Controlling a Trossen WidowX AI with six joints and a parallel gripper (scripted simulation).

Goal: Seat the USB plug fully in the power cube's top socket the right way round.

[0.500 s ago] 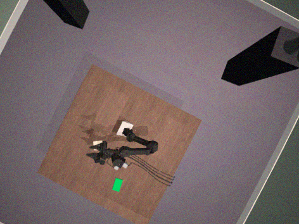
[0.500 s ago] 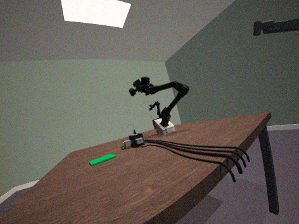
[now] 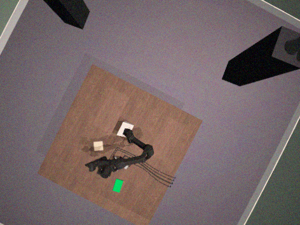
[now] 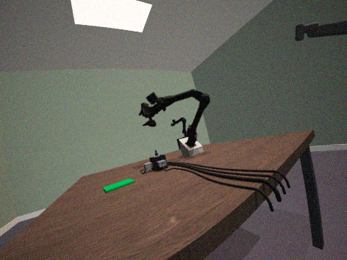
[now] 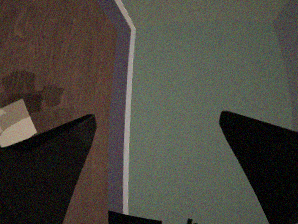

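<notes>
The USB plug lies 250 mm below my gripper tip, 210 mm to the left of it and 40 mm ahead of it. From my gripper tip the other things lie so: green flat block 340 mm below, 290 mm ahead, 260 mm to the left; then USB socket 270 mm below, 210 mm to the left, 40 mm ahead; then pale square block 340 mm below, 70 mm to the right, 20 mm behind.
</notes>
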